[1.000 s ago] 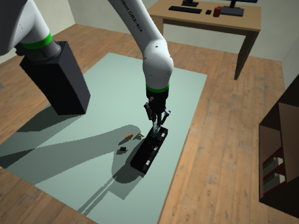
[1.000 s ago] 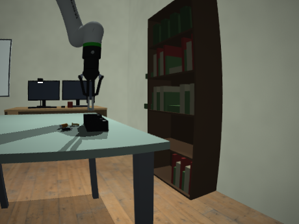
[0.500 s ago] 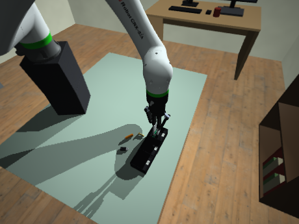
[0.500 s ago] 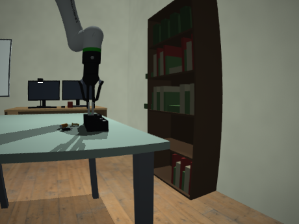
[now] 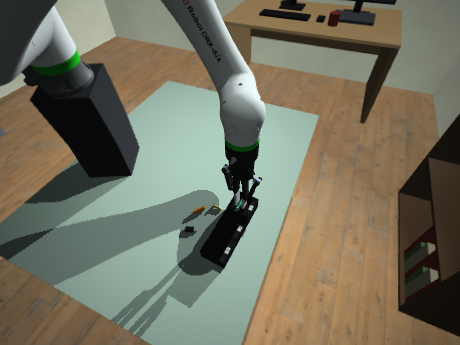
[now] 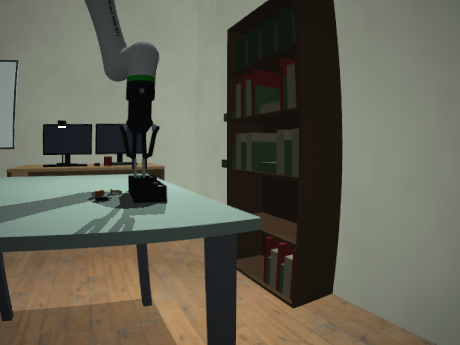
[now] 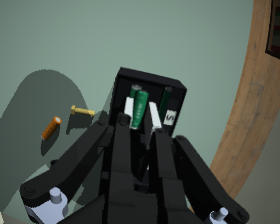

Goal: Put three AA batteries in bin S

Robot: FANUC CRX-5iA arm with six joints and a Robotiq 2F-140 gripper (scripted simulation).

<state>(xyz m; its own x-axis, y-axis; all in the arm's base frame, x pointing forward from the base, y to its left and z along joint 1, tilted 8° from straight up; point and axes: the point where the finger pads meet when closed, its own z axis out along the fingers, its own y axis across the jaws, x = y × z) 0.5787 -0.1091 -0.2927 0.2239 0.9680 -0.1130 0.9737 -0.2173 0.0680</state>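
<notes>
Now: the small yellow piece 9 cm behind my hand, 1 cm to the right of it and 6 cm below it. The rest, counted from my hand: orange battery 14 cm behind, 5 cm to the right, 6 cm below; small dark piece 14 cm behind, 12 cm to the right, 6 cm below.
</notes>
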